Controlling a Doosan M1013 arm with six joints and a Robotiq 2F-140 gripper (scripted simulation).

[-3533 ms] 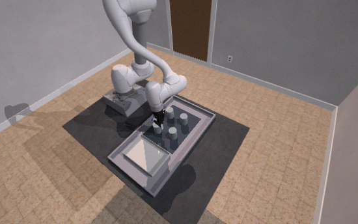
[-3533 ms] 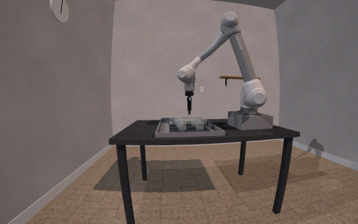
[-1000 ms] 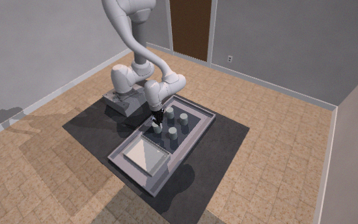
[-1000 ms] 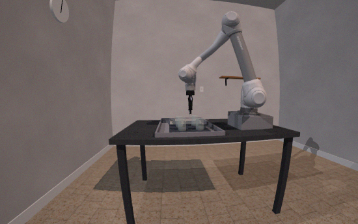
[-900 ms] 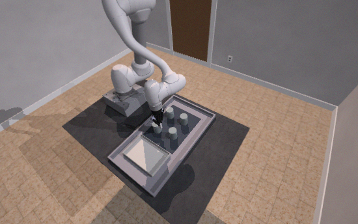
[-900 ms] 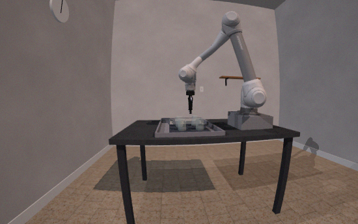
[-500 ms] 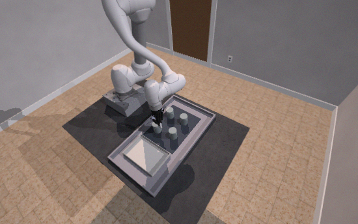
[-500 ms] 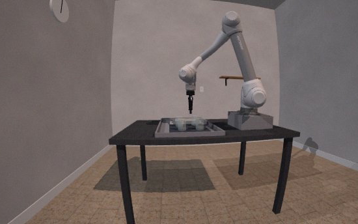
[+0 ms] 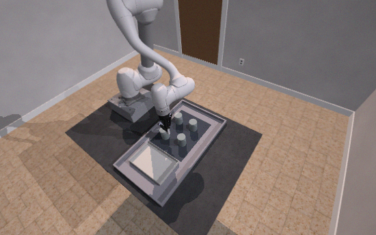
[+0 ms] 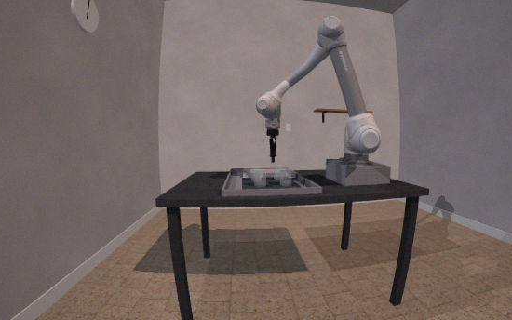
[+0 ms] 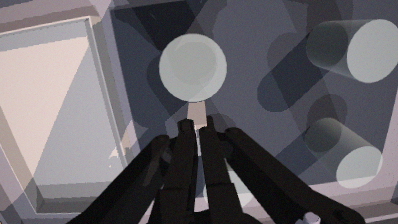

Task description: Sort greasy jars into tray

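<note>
Now: hand 11 cm to the right of the dark drying mat, 11 cm above it and 2 cm short of it. Also, from my hand: tray 20 cm to the right, 10 cm below, 8 cm ahead.
</note>
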